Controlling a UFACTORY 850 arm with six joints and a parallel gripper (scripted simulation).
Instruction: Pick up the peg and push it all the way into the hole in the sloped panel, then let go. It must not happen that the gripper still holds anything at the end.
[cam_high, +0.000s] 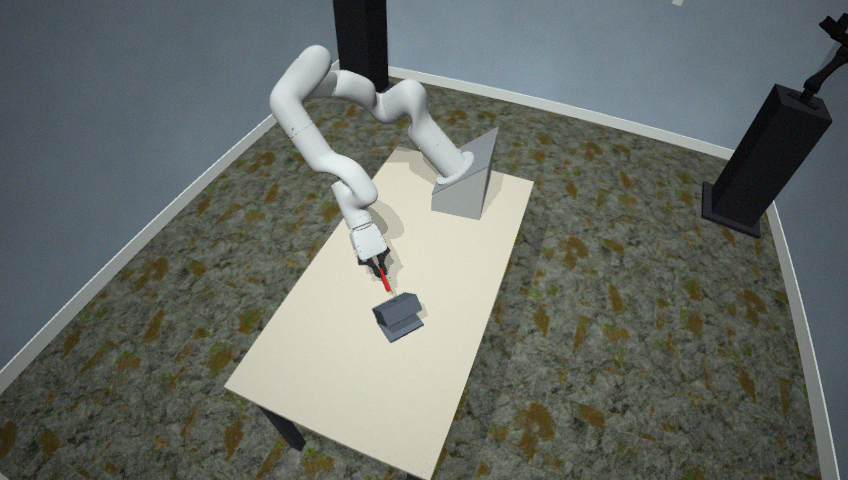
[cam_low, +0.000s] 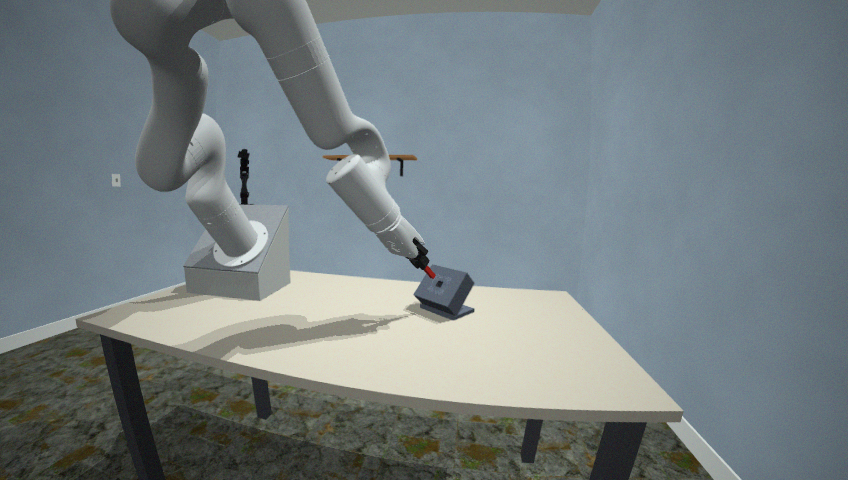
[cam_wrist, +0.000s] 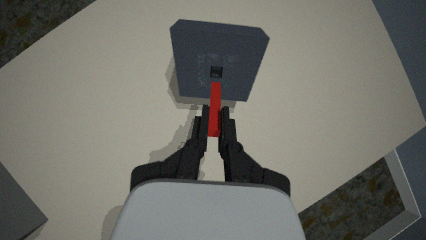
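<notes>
The grey base plate lies 6 cm ahead of my hand, 11 cm to the left of it and 16 cm below it. The rest, counted from my hand: red peg (1 cm ahead, 2 cm to the left, 2 cm below).
</notes>
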